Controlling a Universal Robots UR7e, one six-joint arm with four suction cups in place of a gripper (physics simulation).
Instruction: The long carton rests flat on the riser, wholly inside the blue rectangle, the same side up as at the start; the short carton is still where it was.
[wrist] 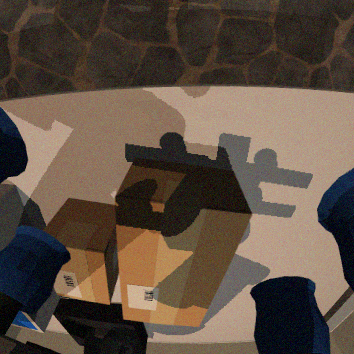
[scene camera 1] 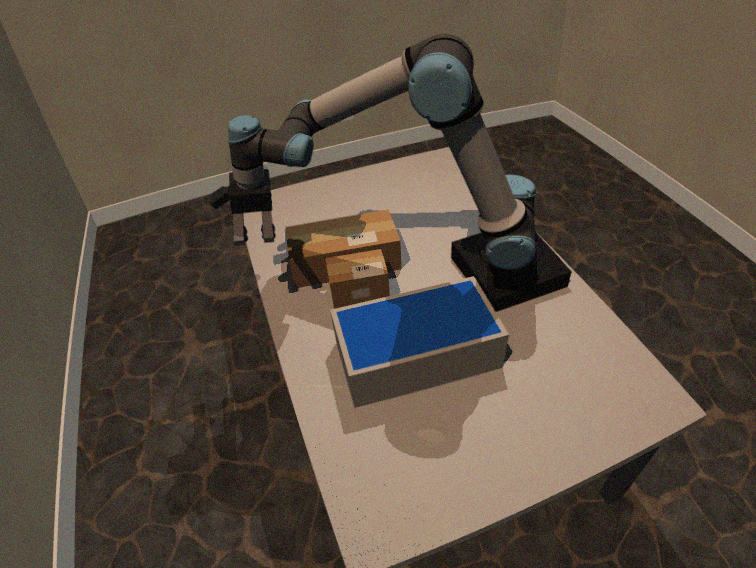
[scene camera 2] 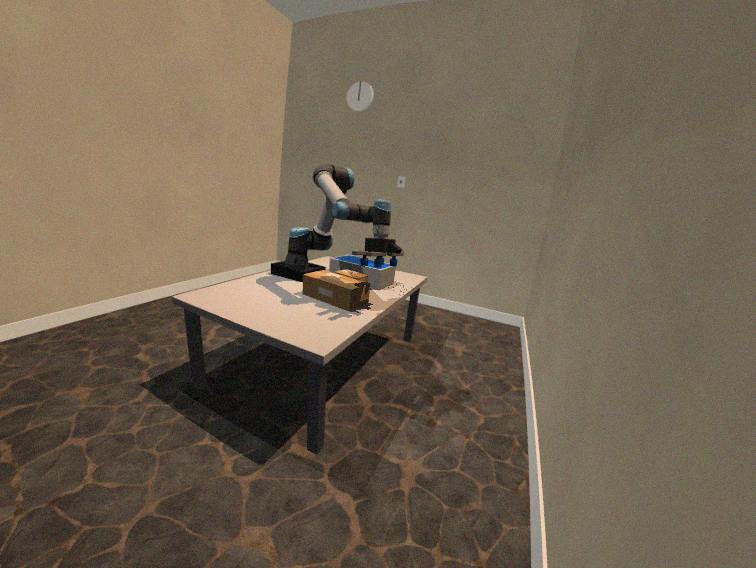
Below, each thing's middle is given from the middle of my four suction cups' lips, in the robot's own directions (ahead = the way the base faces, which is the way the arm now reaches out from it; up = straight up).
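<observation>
You'd find the long carton (scene camera 1: 309, 245) 17 cm below my suction cup, 22 cm behind it and 2 cm to the right of it. The short carton (scene camera 1: 354, 278) is 17 cm below the suction cup as well, 13 cm to the left of it and 24 cm behind it. And the riser (scene camera 1: 396, 345), that's 17 cm below my suction cup, 34 cm behind it and 37 cm to the left of it. Going by their middles, the riser is the farthest from my suction cup of the things named here.
</observation>
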